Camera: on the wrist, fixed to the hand. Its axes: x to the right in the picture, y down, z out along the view.
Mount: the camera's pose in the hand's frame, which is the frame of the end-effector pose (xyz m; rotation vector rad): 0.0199 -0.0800 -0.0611 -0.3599 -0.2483 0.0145
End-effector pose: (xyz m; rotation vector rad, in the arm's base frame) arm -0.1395 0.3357 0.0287 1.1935 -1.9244 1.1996
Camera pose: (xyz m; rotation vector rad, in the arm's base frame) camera -0.0757 0.3671 0.1027 1.1739 -2.2165 0.6926
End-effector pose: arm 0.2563 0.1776 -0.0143 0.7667 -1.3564 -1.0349
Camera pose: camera 0.3035 0.1207 -0.0854 0.3685 -1.3279 -1.3502
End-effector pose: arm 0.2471 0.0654 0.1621 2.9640 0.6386 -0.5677
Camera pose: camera 0.2522 0.1541 0.2134 2.5125 0.6188 -0.7188
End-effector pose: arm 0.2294 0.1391 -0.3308 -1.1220 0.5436 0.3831
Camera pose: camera 0.2761 0.0520 -0.3033 -1.3916 0.2681 0.6411
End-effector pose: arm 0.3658 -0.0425 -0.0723 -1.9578 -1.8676 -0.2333
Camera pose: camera 0.2989 -0.0489 0.0053 2.3246 2.0779 0.3567
